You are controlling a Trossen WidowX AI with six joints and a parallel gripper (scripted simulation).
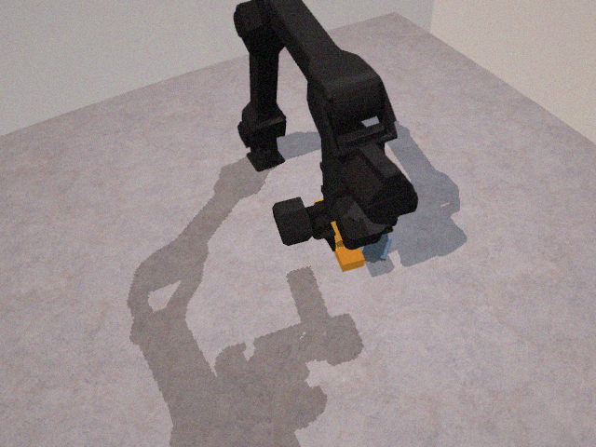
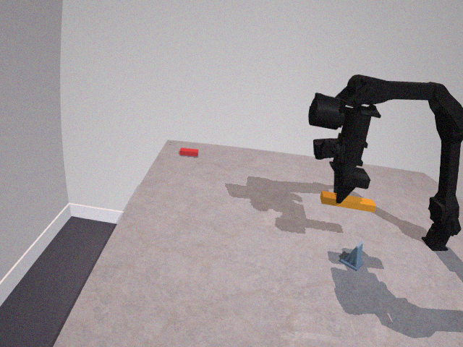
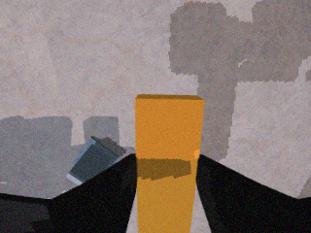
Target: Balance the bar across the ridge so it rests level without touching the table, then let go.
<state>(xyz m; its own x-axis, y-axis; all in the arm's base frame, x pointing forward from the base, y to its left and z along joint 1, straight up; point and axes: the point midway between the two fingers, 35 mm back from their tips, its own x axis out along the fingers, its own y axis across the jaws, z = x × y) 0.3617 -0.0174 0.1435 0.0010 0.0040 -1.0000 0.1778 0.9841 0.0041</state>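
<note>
My gripper tip is now 30 mm past the bar and 10 mm to the right of it. From my gripper tip the other things lie so: red block (480 mm to the right, 380 mm ahead, 100 mm below).
</note>
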